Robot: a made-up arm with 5 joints.
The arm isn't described. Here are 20 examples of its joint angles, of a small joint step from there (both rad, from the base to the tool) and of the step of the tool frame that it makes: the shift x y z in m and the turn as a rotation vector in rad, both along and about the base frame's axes.
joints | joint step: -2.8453 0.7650 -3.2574 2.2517 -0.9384 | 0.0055 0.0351 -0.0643 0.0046 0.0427
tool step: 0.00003 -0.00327 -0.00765 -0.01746 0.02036 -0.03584
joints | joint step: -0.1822 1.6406 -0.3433 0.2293 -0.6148 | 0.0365 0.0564 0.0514 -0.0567 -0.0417
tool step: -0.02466 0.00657 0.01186 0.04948 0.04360 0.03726
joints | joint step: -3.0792 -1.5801 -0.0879 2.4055 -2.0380 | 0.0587 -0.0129 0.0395 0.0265 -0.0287
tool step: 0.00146 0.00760 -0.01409 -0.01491 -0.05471 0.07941
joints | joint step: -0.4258 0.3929 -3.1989 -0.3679 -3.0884 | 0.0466 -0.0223 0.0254 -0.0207 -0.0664
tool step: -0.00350 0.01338 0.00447 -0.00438 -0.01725 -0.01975
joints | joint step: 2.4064 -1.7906 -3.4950 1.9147 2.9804 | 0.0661 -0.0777 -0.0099 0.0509 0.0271
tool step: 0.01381 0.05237 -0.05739 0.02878 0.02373 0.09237
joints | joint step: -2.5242 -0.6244 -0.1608 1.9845 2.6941 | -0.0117 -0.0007 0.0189 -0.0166 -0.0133
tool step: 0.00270 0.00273 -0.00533 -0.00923 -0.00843 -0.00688
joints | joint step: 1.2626 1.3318 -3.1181 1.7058 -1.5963 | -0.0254 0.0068 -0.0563 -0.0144 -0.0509
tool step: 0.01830 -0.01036 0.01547 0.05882 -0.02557 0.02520
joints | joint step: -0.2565 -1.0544 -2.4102 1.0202 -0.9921 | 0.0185 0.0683 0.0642 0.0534 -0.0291
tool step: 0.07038 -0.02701 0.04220 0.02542 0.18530 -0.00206
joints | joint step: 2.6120 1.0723 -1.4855 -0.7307 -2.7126 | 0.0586 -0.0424 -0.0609 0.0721 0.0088
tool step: -0.03820 -0.02707 0.04293 0.00789 0.03125 0.05508
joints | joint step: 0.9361 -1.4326 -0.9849 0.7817 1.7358 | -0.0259 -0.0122 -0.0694 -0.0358 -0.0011
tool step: -0.02459 -0.02281 0.01336 0.09297 -0.07170 -0.02601
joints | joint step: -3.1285 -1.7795 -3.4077 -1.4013 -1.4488 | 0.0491 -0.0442 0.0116 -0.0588 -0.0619
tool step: -0.01300 0.03143 -0.02272 0.01784 0.09214 0.10721
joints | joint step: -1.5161 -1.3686 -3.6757 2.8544 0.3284 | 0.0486 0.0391 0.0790 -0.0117 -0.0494
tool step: -0.03397 0.00214 0.04932 0.10275 0.04998 0.02205
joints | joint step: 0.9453 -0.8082 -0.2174 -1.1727 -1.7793 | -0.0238 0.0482 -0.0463 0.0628 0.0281
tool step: 0.01513 0.01670 0.01022 -0.03814 0.05720 -0.00803
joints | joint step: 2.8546 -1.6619 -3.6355 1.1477 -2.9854 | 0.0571 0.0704 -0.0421 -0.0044 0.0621
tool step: 0.01401 0.04144 0.04024 0.04430 -0.03643 0.09084
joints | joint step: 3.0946 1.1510 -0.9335 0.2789 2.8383 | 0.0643 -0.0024 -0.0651 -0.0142 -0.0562
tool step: -0.02929 -0.02977 0.00322 -0.02353 0.08207 0.11474
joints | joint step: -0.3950 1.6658 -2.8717 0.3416 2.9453 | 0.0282 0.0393 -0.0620 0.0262 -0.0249
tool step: 0.00493 0.02379 -0.00955 -0.01626 0.01028 0.04440
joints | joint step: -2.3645 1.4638 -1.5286 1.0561 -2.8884 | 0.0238 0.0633 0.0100 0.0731 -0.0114
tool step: 0.03503 0.01816 -0.03054 0.09686 -0.11023 0.02929
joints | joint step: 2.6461 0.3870 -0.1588 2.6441 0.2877 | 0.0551 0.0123 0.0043 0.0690 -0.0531
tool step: -0.00726 -0.00779 0.00197 -0.04924 -0.07099 0.00331
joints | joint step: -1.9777 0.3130 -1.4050 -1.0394 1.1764 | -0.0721 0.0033 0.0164 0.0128 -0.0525
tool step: -0.03825 0.01616 -0.00811 0.04863 0.02666 -0.09927
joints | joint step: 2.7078 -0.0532 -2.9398 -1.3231 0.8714 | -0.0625 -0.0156 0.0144 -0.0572 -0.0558
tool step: 0.00438 -0.00501 -0.00330 -0.02038 0.07556 -0.08250
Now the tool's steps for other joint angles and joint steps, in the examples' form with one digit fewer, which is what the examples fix.
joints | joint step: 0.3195 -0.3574 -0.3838 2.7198 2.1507 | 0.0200 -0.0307 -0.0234 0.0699 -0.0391
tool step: -0.0044 0.0013 0.0141 0.0287 0.0265 0.0042
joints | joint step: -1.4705 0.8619 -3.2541 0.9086 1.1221 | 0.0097 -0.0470 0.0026 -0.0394 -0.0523
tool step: 0.0030 0.0285 0.0307 -0.0888 0.0432 0.0121
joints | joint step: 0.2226 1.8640 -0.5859 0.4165 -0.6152 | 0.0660 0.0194 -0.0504 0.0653 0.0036
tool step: -0.0007 0.0025 -0.0147 -0.0121 0.0323 0.0665
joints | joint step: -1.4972 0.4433 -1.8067 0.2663 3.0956 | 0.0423 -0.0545 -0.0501 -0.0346 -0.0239
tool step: 0.0258 0.0280 0.0598 -0.1407 0.0087 0.0516
